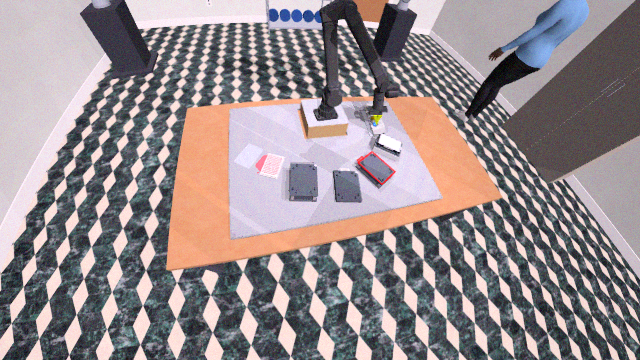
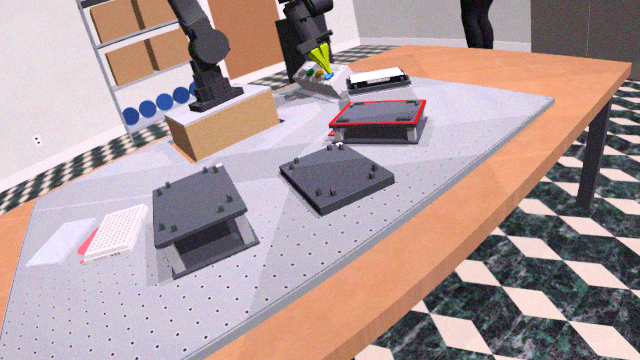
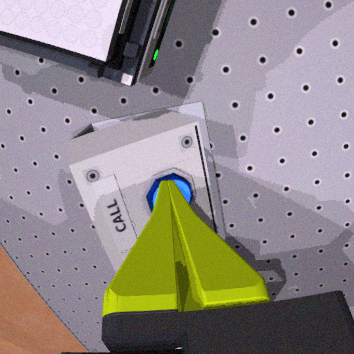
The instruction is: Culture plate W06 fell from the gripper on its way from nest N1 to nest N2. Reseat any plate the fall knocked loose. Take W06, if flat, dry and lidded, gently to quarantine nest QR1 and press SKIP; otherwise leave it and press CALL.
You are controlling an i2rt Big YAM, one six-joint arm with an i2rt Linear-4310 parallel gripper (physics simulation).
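Where they show: gripper, fingertip midpoint: (image 1: 376,124) (image 2: 330,74) (image 3: 166,188); arm's base, origin of the base link: (image 1: 325,114) (image 2: 216,101).
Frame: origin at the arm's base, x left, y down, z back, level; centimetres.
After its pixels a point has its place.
Observation:
A white welled plate (image 1: 271,166) {x -33.9, y 7.2, z -22.2 cm} (image 2: 116,232) {x -33.5, y 7.5, z -22.4 cm}, presumably W06, lies unlidded beside the tall dark nest. A pink spill (image 1: 260,164) (image 2: 88,244) shows at its edge, and a clear lid (image 1: 249,155) {x -43.2, y 7.9, z -12.8 cm} (image 2: 62,242) {x -43.4, y 7.9, z -13.7 cm} lies apart on the board. My gripper (image 1: 376,124) {x 27.4, y 1.6, z -10.5 cm} (image 2: 329,74) {x 27.4, y 1.6, z -10.5 cm} (image 3: 166,188) {x 27.4, y 1.6, z -10.5 cm} is shut and empty, its tips at the lit blue button (image 2: 329,76) {x 27.1, y 2.2, z -10.3 cm} (image 3: 183,190) {x 26.8, y 2.4, z -9.7 cm} next to the CALL label (image 3: 120,215) {x 30.2, y 1.0, z -10.0 cm} on the button box (image 2: 325,89) {x 27.1, y 6.0, z -7.6 cm} (image 3: 135,152) {x 28.2, y 1.9, z -12.7 cm}. Whether the tips touch the button is hard to tell. A red-rimmed nest (image 1: 376,168) {x 15.5, y 4.7, z -36.4 cm} (image 2: 377,113) {x 15.2, y 4.7, z -36.2 cm} holds no plate.
A black device (image 1: 395,151) (image 2: 380,88) {x 26.1, y 3.8, z -28.0 cm} (image 3: 131,57) {x 26.7, y 3.2, z -17.0 cm} bears a white plate (image 1: 389,142) {x 28.9, y 1.8, z -24.2 cm} (image 2: 376,76) {x 28.1, y 1.7, z -25.6 cm} (image 3: 55,25) {x 28.9, y 1.7, z -19.8 cm} near the button box. A tall dark nest (image 1: 303,181) {x -22.2, y 2.8, z -36.2 cm} (image 2: 200,205) {x -21.8, y 2.8, z -38.3 cm} and a low dark nest (image 1: 347,185) {x -1.7, y 7.1, z -40.8 cm} (image 2: 337,175) {x -2.5, y 7.1, z -42.9 cm} stand toward the front. A person (image 1: 540,45) stands beyond the table.

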